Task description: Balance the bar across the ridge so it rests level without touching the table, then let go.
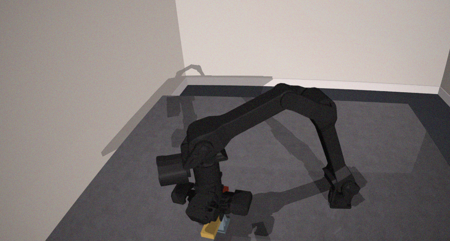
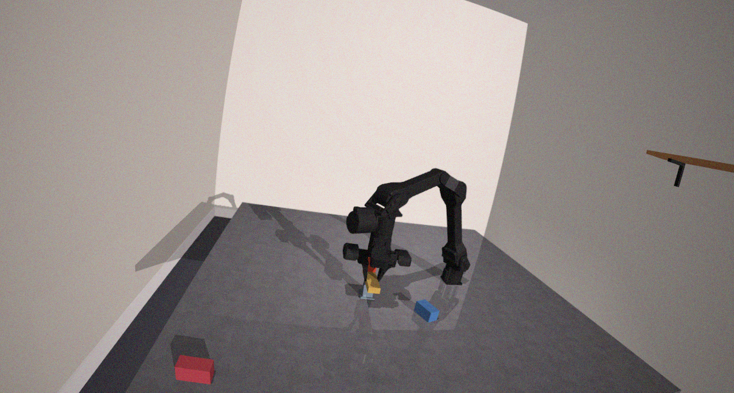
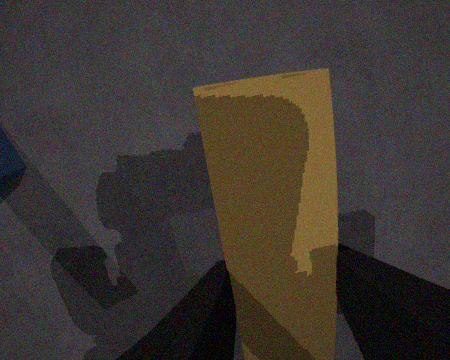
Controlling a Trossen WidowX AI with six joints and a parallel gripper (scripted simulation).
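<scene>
The bar is 40 mm to the right of my gripper tip and 10 mm above it. From my gripper tip the other things lie so: red block 400 mm ahead, 350 mm to the left, 50 mm below; blue block 160 mm behind, 70 mm to the left, 50 mm below.
</scene>
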